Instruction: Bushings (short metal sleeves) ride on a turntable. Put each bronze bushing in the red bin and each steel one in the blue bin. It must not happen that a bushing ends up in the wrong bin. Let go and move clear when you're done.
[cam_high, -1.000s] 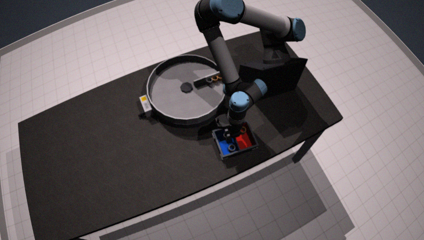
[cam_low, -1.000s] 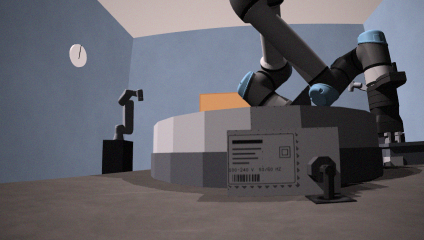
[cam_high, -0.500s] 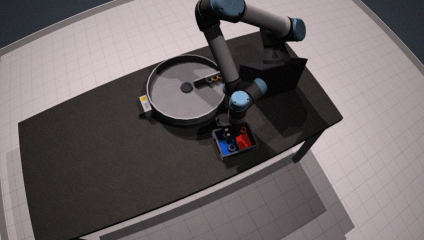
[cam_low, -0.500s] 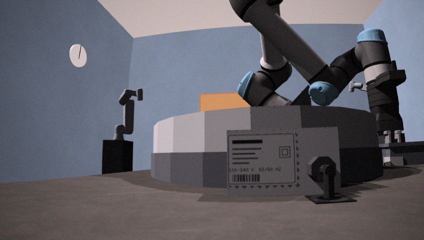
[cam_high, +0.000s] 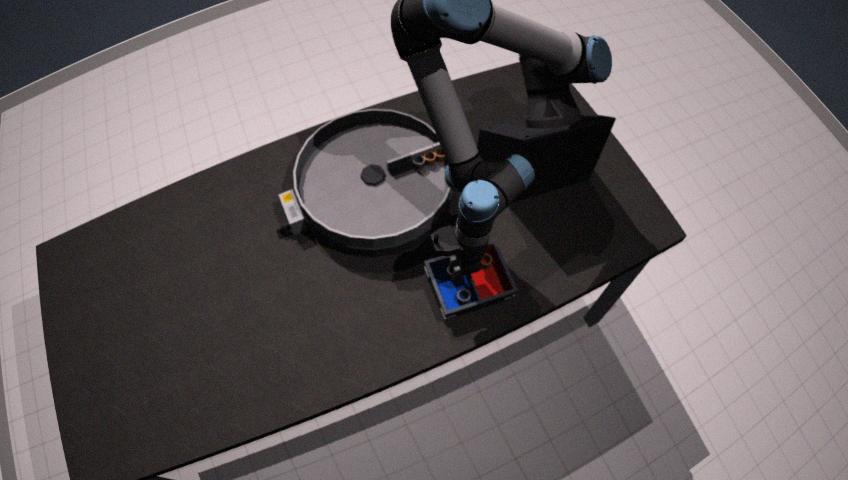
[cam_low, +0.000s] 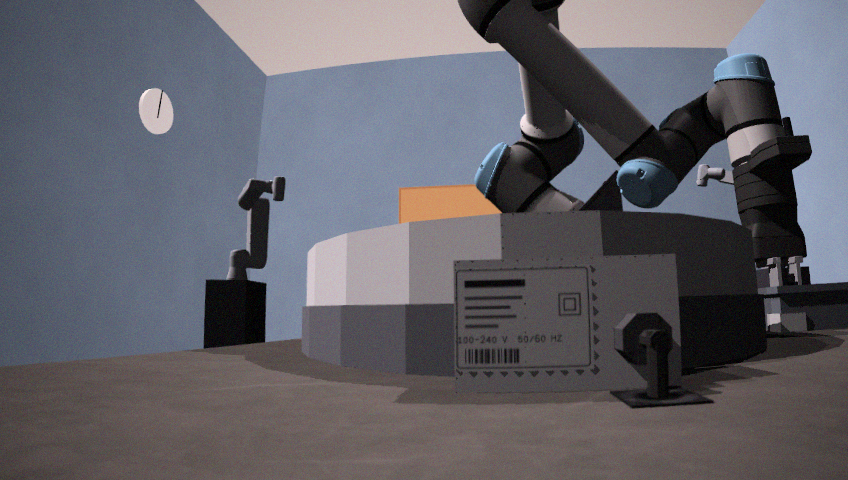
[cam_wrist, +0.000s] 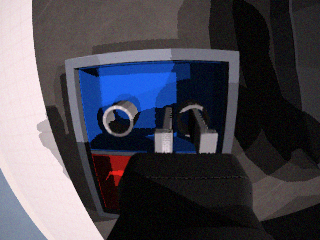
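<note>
Right now my hand is 30 mm to the right of the red bin, 20 mm past it and 10 mm above it. Also, from my hand: grey turntable 340 mm to the right, 50 mm ahead, 10 mm above.
</note>
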